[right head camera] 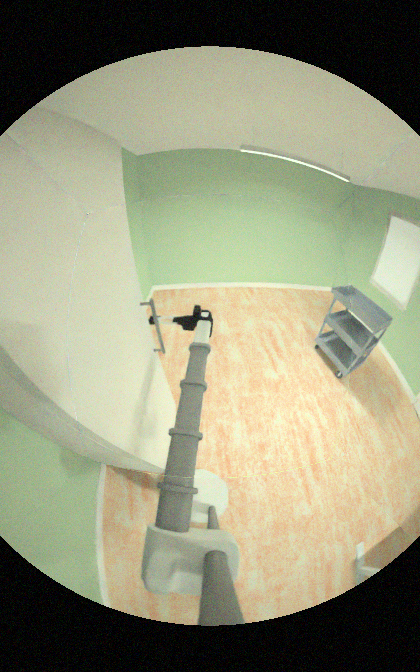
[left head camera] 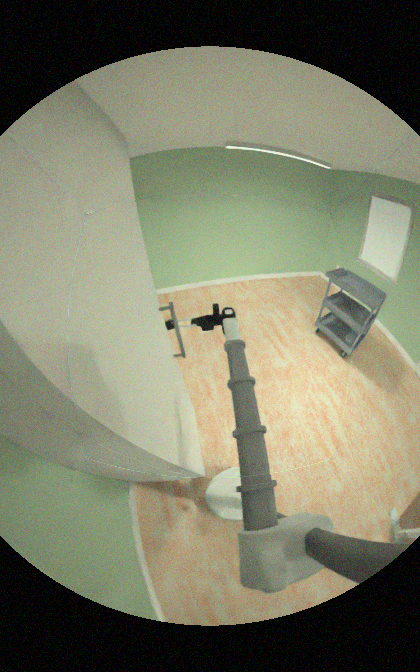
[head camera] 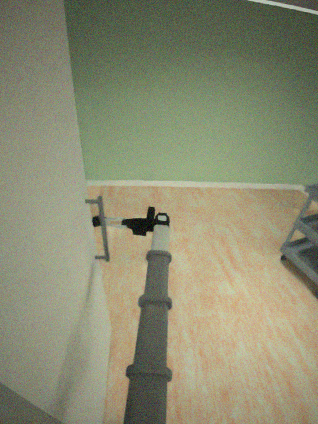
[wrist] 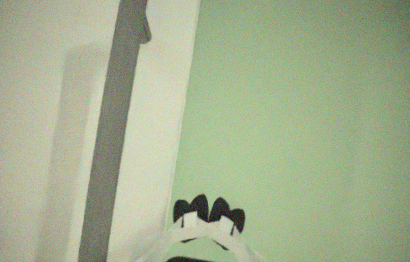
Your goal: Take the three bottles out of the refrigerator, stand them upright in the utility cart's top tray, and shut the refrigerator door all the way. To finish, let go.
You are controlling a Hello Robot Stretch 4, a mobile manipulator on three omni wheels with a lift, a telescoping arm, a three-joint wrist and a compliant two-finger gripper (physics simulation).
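Observation:
The refrigerator's pale door fills the left side of the head views. Its grey bar handle stands upright near the door's edge. My gripper is shut and empty. Its dark tips meet to the right of the handle in the wrist view and reach past the bar toward the door in the head views. The utility cart stands at the right; part of it shows in the head camera view. The bottles do not show in these views.
Green walls stand behind the door and the cart. A white window or panel is on the right wall. My extended arm runs over the wood floor.

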